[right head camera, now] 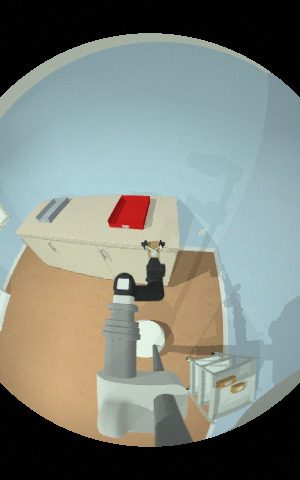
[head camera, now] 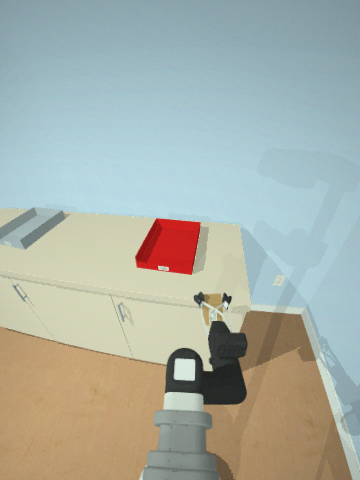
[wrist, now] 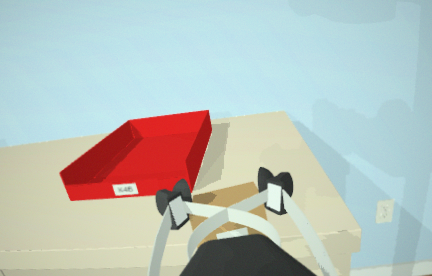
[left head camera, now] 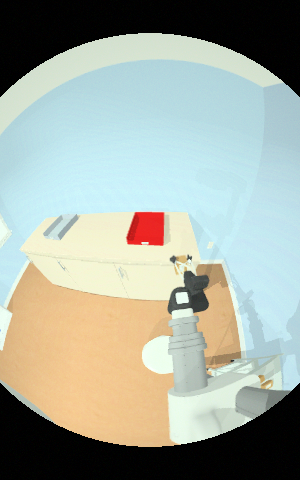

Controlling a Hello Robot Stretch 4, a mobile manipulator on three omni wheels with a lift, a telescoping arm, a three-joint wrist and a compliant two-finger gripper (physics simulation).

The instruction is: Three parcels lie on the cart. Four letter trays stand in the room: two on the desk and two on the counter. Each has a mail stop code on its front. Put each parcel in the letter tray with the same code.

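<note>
My gripper is shut on a brown parcel, held at the front edge of the counter near its right end. The parcel's white label is mostly hidden by the gripper. The red letter tray stands empty on the counter, beyond the gripper and to its left. Its front code is blurred, perhaps K4B or K46. A grey letter tray stands farther left; its code is unreadable. Two parcels lie on the cart.
The counter stands against the blue wall, its right end near a wall outlet. The white cart stands at the lower right in the right head view. White furniture edges show at the far left in both side head views.
</note>
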